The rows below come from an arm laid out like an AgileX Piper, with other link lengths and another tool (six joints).
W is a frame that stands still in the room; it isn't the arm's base.
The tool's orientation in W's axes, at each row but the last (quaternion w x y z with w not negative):
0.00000, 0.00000, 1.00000, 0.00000
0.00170, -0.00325, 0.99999, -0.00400
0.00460, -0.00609, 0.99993, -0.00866
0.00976, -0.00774, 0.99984, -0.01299
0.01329, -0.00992, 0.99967, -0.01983
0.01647, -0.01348, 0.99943, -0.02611
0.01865, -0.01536, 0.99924, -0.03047
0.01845, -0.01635, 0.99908, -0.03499
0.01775, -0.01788, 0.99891, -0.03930
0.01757, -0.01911, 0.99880, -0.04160
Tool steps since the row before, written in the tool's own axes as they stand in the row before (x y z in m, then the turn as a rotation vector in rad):
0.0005, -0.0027, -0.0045, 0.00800, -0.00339, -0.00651
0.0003, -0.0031, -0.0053, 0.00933, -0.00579, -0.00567
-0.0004, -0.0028, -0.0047, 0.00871, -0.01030, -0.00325
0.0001, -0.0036, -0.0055, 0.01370, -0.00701, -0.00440
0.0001, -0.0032, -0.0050, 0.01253, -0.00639, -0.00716
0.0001, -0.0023, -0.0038, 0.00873, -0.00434, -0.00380
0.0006, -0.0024, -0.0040, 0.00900, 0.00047, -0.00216
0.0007, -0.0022, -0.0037, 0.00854, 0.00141, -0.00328
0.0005, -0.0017, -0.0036, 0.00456, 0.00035, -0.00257
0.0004, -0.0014, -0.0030, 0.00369, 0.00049, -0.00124
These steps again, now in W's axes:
-0.0005, -0.0027, 0.0045, -0.00800, -0.00339, 0.00651
-0.0003, -0.0031, 0.0053, -0.00931, -0.00581, 0.00568
0.0004, -0.0027, 0.0048, -0.00861, -0.01035, 0.00335
-0.0002, -0.0035, 0.0056, -0.01368, -0.00711, 0.00432
-0.0002, -0.0030, 0.0051, -0.01259, -0.00636, 0.00708
-0.0002, -0.0021, 0.0039, -0.00874, -0.00438, 0.00374
-0.0007, -0.0022, 0.0041, -0.00909, 0.00031, 0.00180
-0.0008, -0.0020, 0.0038, -0.00870, 0.00134, 0.00287
-0.0006, -0.0014, 0.0037, -0.00466, 0.00038, 0.00238
-0.0005, -0.0012, 0.0031, -0.00375, 0.00044, 0.00107

